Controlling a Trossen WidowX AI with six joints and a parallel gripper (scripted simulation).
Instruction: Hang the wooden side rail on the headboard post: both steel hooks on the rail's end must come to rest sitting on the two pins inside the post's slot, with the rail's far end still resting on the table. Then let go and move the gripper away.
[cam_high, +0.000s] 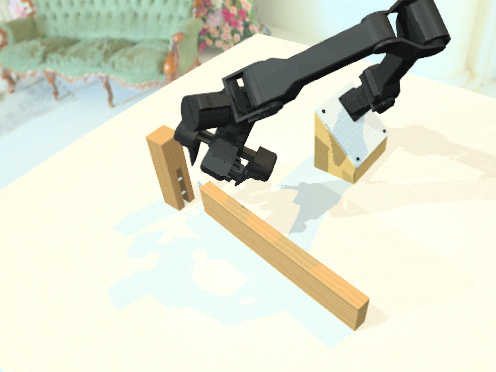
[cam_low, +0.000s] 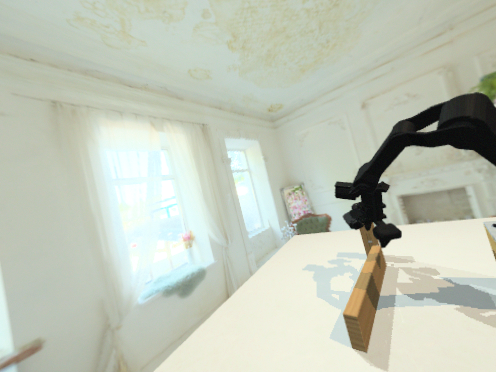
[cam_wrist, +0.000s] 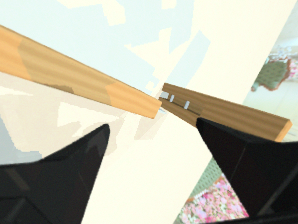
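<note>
Now: gripper tip 3 cm short of the headboard post, 10 cm to the left of it and 2 cm above it.
</note>
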